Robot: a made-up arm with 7 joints.
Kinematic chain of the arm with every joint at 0, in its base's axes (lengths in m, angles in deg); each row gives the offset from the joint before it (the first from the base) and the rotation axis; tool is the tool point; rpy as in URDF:
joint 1: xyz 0 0 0.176 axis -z
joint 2: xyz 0 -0.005 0.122 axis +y
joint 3: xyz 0 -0.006 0.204 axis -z
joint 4: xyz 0 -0.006 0.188 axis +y
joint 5: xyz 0 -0.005 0.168 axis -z
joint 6: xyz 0 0 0.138 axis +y
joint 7: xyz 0 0 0.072 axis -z
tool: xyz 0 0 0 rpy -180 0 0
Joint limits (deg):
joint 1: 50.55..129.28
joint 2: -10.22..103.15
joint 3: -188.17..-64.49
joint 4: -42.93..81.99
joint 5: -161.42..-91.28
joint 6: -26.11..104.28
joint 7: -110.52..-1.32
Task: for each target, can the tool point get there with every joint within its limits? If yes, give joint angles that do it. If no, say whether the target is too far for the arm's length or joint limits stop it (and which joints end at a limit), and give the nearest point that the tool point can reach.
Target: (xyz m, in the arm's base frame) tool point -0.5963 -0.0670 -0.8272
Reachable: no: too far | nearest point -0.4376 -0.3512 -0.0948 | short by 0.801 m
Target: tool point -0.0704 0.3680 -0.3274
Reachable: no: joint limits stop it (at a limit: joint 1, joint 2, joint 3, joint 4, joint 6) | nearest point 0.4717 -0.0856 0.0197 | short by 0.787 m
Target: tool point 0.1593 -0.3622 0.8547
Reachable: yes | joints 93.94 50.60 -132.01 53.60 -117.79 33.35 -85.96
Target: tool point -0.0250 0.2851 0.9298
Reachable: yes | joints 84.65 0.34 -175.99 51.57 -108.44 15.84 -58.16
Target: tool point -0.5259 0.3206 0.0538
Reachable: no: joint limits stop it (at a limit: joint 1, joint 2, joint 4, joint 5) | nearest point -0.5288 -0.2525 0.0848 | short by 0.574 m
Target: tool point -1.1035 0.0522 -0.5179
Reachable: no: too far | nearest point -0.5492 -0.3022 -0.0062 | short by 0.833 m
